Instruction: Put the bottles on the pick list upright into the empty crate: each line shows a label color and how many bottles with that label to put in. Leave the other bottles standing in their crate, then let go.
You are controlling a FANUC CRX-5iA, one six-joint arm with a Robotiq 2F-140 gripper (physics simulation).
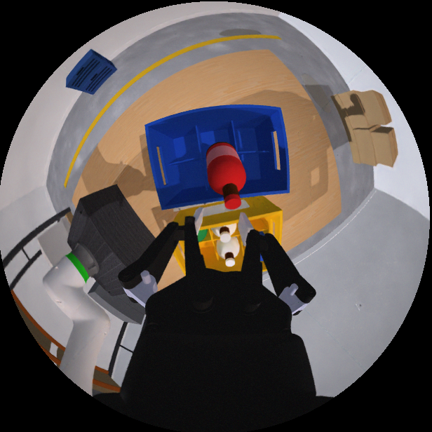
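Observation:
A red bottle (225,172) with a dark neck and red cap stands in the blue divided crate (250,114), whose other visible compartments hold no bottle. The yellow crate (270,207) is beside it, nearer my gripper, with a pale label on its side. In it show two white bottles (228,247) (224,232), part of a green bottle (202,235) behind the left finger and a bit of blue (262,241) behind the right finger. My gripper (220,216) is partly open and empty above the yellow crate's near-label side. The pick list's text cannot be read.
The crates stand on a wooden surface (120,115). A dark ribbed block (112,240) and a white arm section (82,317) with a green ring are at the left. Cardboard boxes (367,112) stand at the right, a small blue crate (91,72) at the upper left.

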